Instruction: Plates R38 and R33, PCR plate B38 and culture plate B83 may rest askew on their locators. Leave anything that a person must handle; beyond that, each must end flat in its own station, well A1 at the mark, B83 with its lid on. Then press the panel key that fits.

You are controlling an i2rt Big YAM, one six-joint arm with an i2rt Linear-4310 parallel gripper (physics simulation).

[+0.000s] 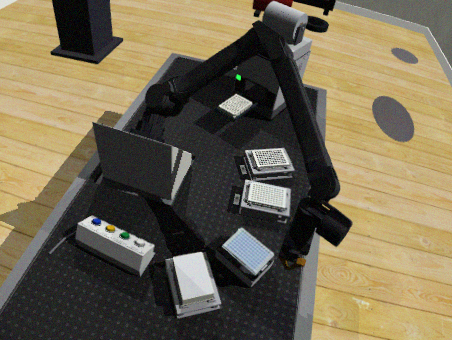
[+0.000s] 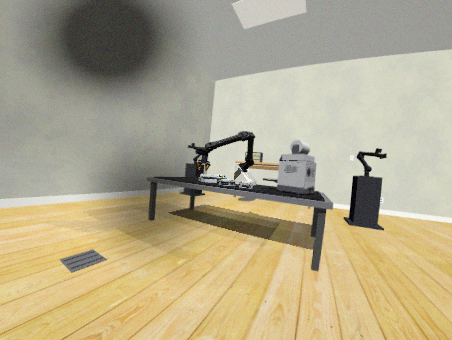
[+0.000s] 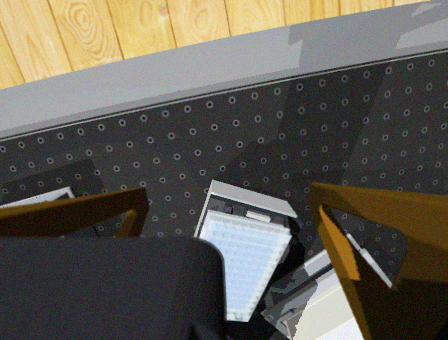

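A blue-welled plate [image 1: 248,250] [image 3: 245,260] sits on a dark station and looks slightly tilted. Two white welled plates [image 1: 271,158] [image 1: 266,195] rest on neighbouring stations; the nearer looks slightly askew. A white plate with a plain top [image 1: 194,277] [image 3: 335,317] is on the front station. Another welled plate [image 1: 235,105] lies by the instrument. Plate names and A1 marks are not readable. The key panel [image 1: 112,246] has blue, yellow, green and white keys. My gripper [image 1: 295,262] [image 2: 203,166] [image 3: 227,195] is open and empty, above the table near its edge, with the blue-welled plate below.
A grey upright screen [image 1: 135,160] stands left of the stations. A grey instrument [image 1: 295,70] [image 2: 297,172] with a green light stands at the far end. A second dark arm [image 1: 215,65] reaches over that end. The table's grey rim [image 1: 306,300] [image 3: 200,65] runs beside the gripper.
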